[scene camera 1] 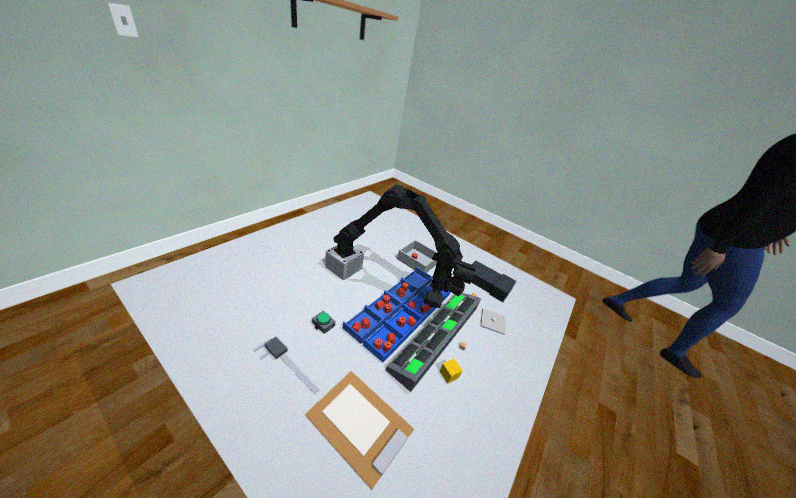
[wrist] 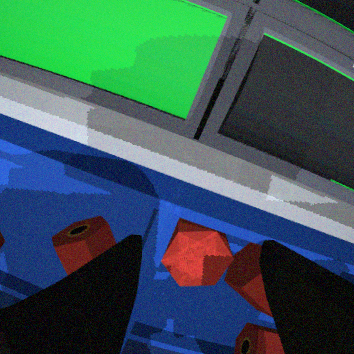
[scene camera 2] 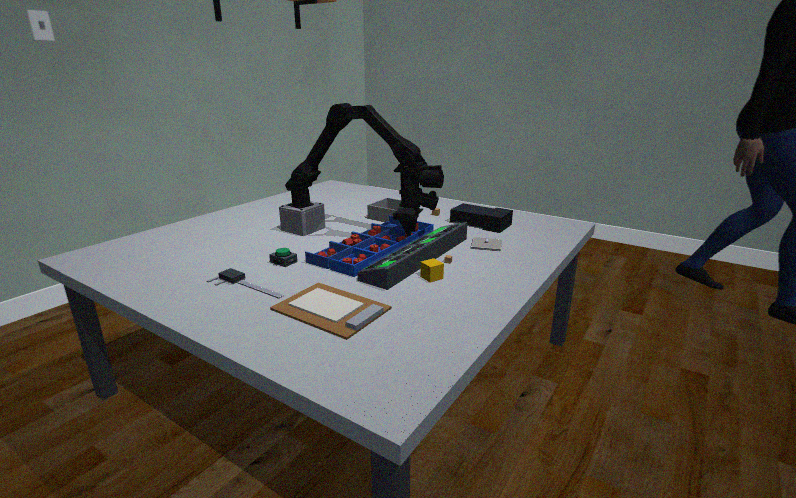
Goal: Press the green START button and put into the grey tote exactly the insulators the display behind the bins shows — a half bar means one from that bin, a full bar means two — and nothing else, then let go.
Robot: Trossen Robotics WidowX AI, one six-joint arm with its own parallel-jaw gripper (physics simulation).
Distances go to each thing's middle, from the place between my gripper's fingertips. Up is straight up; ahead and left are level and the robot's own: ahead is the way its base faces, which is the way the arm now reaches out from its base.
Scene:
The grey tote (scene camera 1: 424, 261) is 240 mm behind my hand, 170 mm to the left of it and 10 mm below it. The rest, counted from my hand: black box (scene camera 2: 496, 219) 50 mm ahead, 330 mm to the left, 10 mm below.

